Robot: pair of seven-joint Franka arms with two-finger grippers.
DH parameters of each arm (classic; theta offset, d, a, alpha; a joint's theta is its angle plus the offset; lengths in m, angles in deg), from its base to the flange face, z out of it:
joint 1: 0 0.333 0 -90
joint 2: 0 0 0 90
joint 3: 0 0.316 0.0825 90
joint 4: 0 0 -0.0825 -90
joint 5: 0 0.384 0 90
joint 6: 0 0 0.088 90
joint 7: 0 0.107 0 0
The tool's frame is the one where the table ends.
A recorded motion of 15 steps. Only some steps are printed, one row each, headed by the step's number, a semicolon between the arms.
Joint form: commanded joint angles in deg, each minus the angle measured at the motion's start. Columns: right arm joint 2, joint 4, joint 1, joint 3, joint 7, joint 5, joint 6; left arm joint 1, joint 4, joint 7, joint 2, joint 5, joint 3, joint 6.
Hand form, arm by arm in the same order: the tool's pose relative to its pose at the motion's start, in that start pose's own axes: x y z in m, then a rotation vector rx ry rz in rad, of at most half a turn. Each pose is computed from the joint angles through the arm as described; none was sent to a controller.
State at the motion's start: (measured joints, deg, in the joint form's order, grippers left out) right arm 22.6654 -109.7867 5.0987 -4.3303 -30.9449 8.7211 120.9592; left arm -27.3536 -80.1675 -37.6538 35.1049 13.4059 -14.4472 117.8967
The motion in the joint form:
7: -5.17 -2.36 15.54 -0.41 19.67 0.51 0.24; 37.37 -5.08 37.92 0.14 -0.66 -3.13 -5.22
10: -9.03 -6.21 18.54 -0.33 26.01 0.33 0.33; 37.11 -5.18 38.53 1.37 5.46 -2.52 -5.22
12: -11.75 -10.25 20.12 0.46 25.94 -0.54 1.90; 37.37 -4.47 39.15 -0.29 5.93 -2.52 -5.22
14: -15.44 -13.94 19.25 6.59 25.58 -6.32 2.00; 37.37 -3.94 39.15 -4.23 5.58 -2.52 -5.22
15: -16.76 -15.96 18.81 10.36 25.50 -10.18 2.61; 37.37 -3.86 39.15 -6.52 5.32 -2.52 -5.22
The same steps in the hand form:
7: 0.0359 -0.1577 -0.0148 -0.0381 0.0152 0.0837; 0.0668 -0.4142 0.0586 0.0039 -0.1979 0.0653
10: 0.0209 -0.1923 -0.0180 -0.0416 0.0112 0.1407; 0.0648 -0.4235 0.0745 0.0951 -0.2199 0.1244
12: 0.0060 -0.2151 -0.0111 -0.0559 0.0077 0.0939; 0.0703 -0.4289 0.0496 0.1128 -0.1816 0.1296
14: -0.0119 -0.2619 -0.0087 -0.1346 -0.0131 -0.0581; 0.0756 -0.4297 -0.0013 0.1328 -0.1084 0.1200
15: -0.0217 -0.2889 -0.0012 -0.1924 -0.0254 -0.1543; 0.0762 -0.4293 -0.0293 0.1428 -0.0697 0.1151

